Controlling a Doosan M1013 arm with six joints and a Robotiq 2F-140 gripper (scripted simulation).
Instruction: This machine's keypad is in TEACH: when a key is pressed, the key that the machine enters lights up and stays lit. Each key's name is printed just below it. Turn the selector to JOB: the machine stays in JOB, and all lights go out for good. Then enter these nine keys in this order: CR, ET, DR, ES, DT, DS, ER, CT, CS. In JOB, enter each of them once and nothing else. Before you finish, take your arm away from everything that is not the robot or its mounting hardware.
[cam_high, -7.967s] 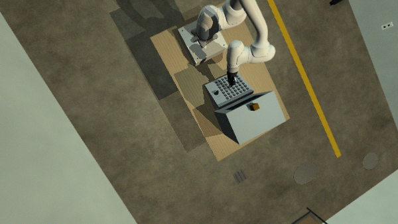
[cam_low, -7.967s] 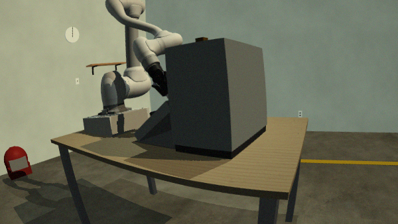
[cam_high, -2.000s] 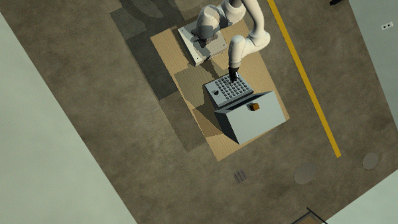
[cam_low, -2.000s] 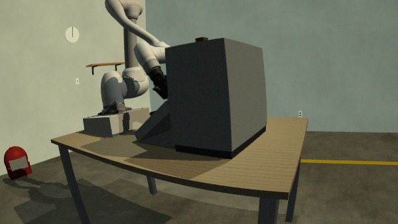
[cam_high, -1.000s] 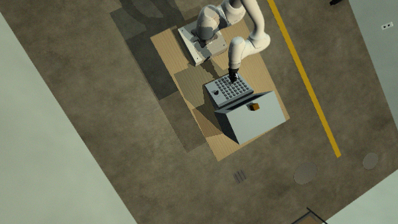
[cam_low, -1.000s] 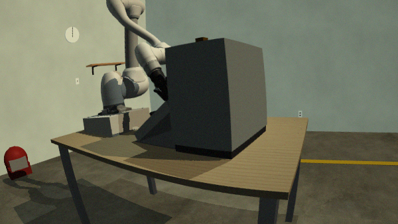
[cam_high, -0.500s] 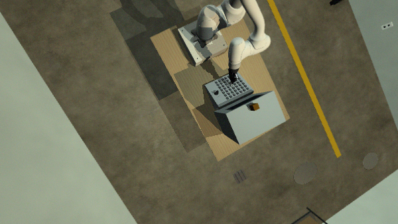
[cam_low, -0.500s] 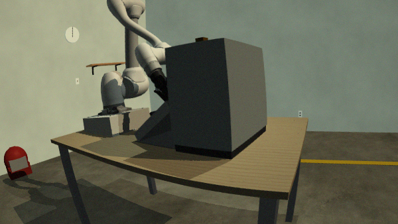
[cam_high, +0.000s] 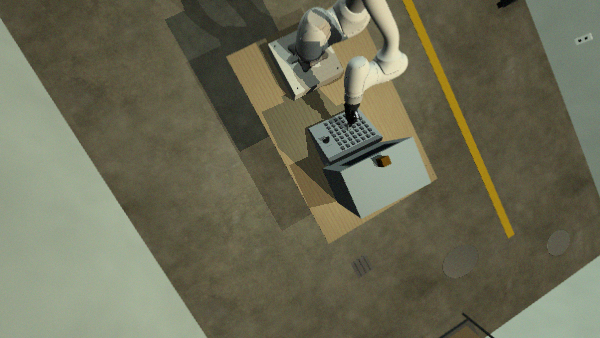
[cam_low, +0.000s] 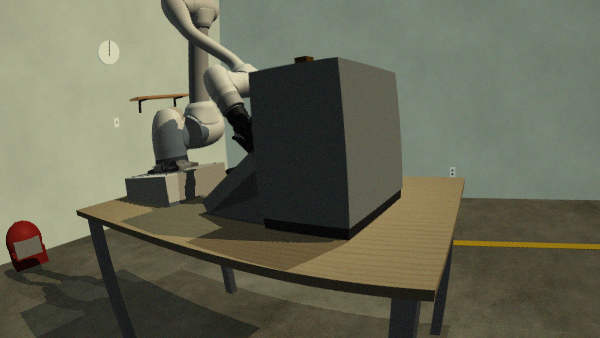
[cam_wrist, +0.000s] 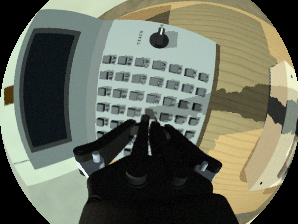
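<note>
Now: hand 40 mm to the right of the key and 40 mm above it. Round my hand: sloped keypad (30 mm ahead, 60 mm to the right, 60 mm below); black selector knob (20 mm behind, 170 mm to the right, 20 mm below).
</note>
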